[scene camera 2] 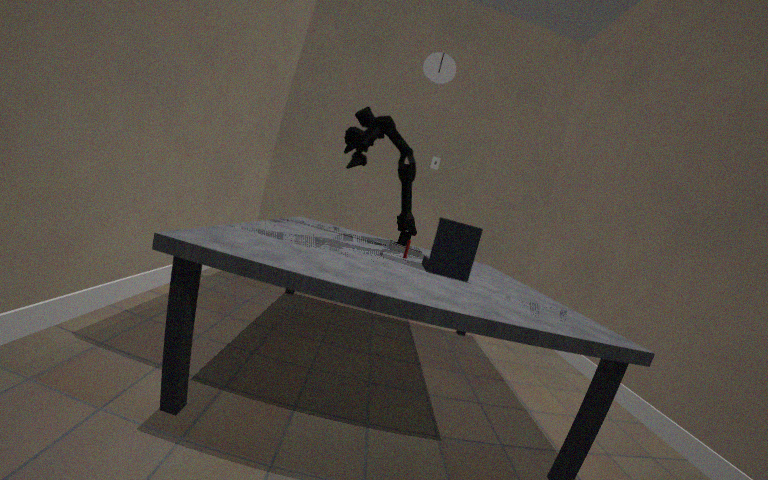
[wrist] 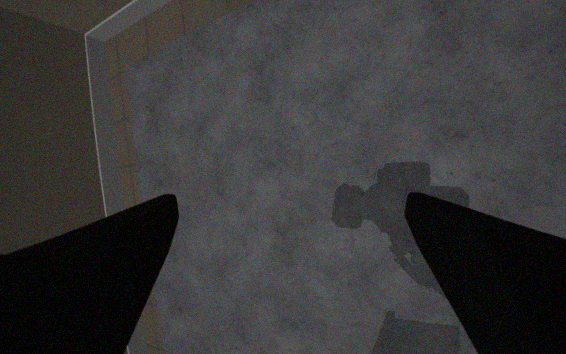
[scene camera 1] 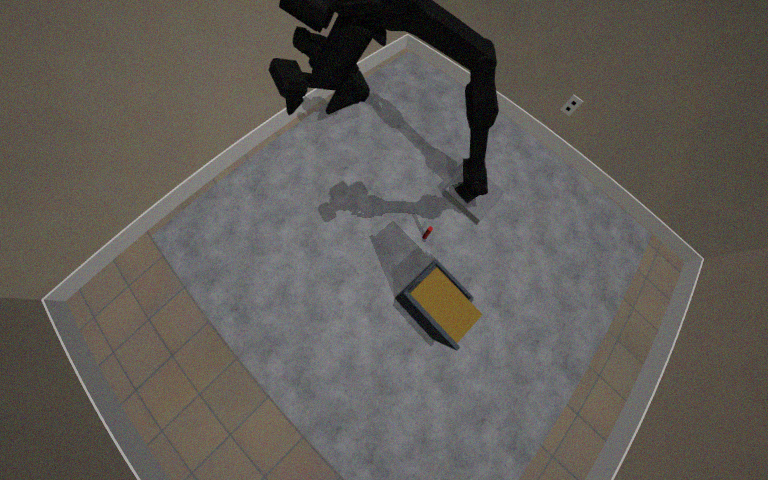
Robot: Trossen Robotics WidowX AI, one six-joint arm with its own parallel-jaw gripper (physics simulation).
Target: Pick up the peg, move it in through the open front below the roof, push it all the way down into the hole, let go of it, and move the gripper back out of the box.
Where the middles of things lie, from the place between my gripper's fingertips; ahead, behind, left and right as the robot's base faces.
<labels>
I see the roof (scene camera 1: 448, 306) 480 mm to the left of my hand and 130 mm below it. Round my hand: back wall (scene camera 2: 455, 245) (480 mm to the left, 220 mm below, 40 mm ahead).
</labels>
